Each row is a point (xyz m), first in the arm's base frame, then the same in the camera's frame.
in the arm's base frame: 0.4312 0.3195 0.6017
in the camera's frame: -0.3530 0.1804 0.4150
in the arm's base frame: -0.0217 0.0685 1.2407
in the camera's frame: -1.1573 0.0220 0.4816
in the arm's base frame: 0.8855 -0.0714 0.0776
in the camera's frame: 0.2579 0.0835 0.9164
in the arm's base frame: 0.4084 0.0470 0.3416
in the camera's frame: -0.1749 -0.0895 0.6096
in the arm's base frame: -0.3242 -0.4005 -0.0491
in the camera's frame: -0.2328 -1.0307 0.5915
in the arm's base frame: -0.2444 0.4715 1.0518
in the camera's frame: -1.0349 -0.0364 0.0028
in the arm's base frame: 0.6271 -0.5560 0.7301
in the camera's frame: -0.5032 -0.0375 1.2818
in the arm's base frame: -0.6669 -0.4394 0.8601
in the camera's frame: -1.1927 -0.8790 0.5597
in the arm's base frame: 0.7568 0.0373 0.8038
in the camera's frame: -0.4222 0.3796 0.8417
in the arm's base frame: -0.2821 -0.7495 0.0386
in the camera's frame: -0.3412 -1.1272 0.9234
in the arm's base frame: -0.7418 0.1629 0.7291
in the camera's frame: -1.0245 -0.7046 -0.0120
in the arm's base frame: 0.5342 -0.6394 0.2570
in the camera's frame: -0.1429 -0.3674 1.2545
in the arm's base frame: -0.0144 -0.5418 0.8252
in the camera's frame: -0.8783 -0.4614 0.9650
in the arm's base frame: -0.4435 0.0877 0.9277
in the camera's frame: -1.0731 -0.4273 0.2222
